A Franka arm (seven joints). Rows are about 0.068 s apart.
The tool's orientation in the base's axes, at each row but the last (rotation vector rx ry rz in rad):
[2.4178, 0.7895, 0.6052]
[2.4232, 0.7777, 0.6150]
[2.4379, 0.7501, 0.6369]
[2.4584, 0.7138, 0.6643]
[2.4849, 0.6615, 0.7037]
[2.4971, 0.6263, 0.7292]
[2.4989, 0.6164, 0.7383]
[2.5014, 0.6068, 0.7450]
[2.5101, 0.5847, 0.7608]
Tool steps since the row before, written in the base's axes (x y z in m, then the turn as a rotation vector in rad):
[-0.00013, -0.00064, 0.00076, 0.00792, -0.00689, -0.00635]
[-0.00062, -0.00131, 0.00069, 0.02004, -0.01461, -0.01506]
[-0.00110, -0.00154, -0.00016, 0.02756, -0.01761, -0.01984]
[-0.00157, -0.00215, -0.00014, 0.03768, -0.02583, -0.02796]
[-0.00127, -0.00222, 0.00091, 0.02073, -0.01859, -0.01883]
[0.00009, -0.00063, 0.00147, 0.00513, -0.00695, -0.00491]
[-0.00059, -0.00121, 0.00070, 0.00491, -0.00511, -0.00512]
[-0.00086, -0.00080, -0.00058, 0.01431, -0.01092, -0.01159]
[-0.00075, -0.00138, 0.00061, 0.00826, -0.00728, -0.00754]
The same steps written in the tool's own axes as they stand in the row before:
[-0.00031, 0.00084, -0.00044, -0.00018, 0.00420, 0.01153]
[-0.00110, 0.00108, -0.00043, 0.00159, 0.00925, 0.02745]
[-0.00180, 0.00060, 0.00001, 0.00396, 0.01145, 0.03629]
[-0.00248, 0.00096, -0.00011, 0.00412, 0.01647, 0.05080]
[-0.00187, 0.00182, -0.00075, -0.00139, 0.01055, 0.03189]
[0.00028, 0.00132, -0.00087, -0.00170, 0.00433, 0.00878]
[-0.00082, 0.00117, -0.00051, -0.00097, 0.00270, 0.00826]
[-0.00130, 0.00009, 0.00016, 0.00056, 0.00647, 0.02040]
[-0.00102, 0.00124, -0.00050, -0.00052, 0.00408, 0.01270]

